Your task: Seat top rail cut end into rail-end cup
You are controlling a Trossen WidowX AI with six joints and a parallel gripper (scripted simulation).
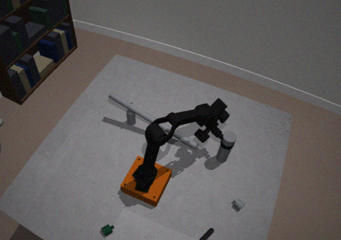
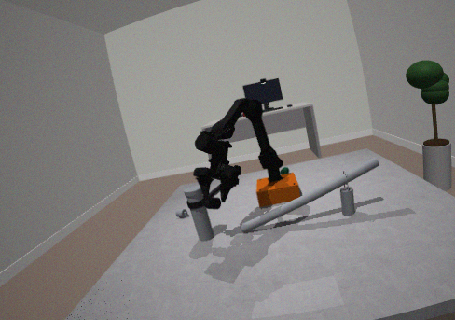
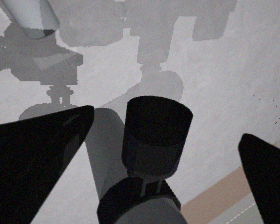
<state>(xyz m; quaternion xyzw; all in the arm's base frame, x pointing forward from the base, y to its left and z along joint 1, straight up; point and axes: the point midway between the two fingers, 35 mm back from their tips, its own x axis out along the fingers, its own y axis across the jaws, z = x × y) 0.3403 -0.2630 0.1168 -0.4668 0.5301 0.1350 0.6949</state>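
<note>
My gripper tip is 20 mm to the left of the rail-end cup, 20 mm past it and 10 mm above it. The rest, counted from my gripper tip: small post 460 mm to the left, 60 mm below, 40 mm ahead; then green object 590 mm behind, 370 mm to the left, 140 mm below.
</note>
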